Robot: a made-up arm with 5 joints.
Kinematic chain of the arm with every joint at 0, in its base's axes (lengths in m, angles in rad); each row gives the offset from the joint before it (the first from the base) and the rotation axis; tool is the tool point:
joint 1: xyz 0 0 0.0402 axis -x
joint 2: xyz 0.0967 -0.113 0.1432 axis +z
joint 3: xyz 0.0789 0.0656 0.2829 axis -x
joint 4: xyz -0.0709 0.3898 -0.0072 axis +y
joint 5: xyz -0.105 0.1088 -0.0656 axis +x
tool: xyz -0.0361 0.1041 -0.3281
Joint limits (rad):
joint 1: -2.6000..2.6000
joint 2: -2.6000..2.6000
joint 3: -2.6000..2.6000
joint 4: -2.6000..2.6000
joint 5: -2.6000..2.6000
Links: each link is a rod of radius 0.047 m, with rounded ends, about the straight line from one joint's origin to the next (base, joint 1, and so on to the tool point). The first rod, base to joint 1, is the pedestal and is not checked.
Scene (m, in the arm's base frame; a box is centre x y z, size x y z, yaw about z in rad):
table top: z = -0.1
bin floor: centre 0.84 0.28 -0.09 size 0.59 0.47 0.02 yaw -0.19
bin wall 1: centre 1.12 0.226 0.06 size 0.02 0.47 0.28 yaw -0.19
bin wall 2: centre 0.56 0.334 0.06 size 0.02 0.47 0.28 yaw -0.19
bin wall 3: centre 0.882 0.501 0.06 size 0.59 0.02 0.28 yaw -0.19
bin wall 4: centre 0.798 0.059 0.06 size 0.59 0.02 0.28 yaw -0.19
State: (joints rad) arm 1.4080 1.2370 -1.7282 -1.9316 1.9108
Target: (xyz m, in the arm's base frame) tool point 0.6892 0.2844 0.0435
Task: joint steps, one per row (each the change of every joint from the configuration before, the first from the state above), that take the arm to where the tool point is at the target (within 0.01 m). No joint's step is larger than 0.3 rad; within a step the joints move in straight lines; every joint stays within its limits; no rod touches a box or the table.
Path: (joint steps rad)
1: -0.1742 -0.2821 0.1776 -0.0774 0.0862
2: -0.1743 -0.2821 0.1776 -0.0773 0.0861
3: -0.1742 -0.2822 0.1777 -0.0774 0.0861
4: -0.1742 -0.2821 0.1776 -0.0774 0.0862
5: -0.1742 -0.2821 0.1776 -0.0773 0.0862
6: -0.1743 -0.2821 0.1776 -0.0774 0.0861
7: -0.1742 -0.2822 0.1776 -0.0773 0.0861
8: -0.1742 -0.2821 0.1777 -0.0774 0.0862
9: 0.2299 -0.0201 0.0626 -0.0165 0.0000
10: 0.2299 -0.0200 0.0626 -0.0165 0.0000
11: 0.2299 -0.0201 0.0627 -0.0165 0.0000

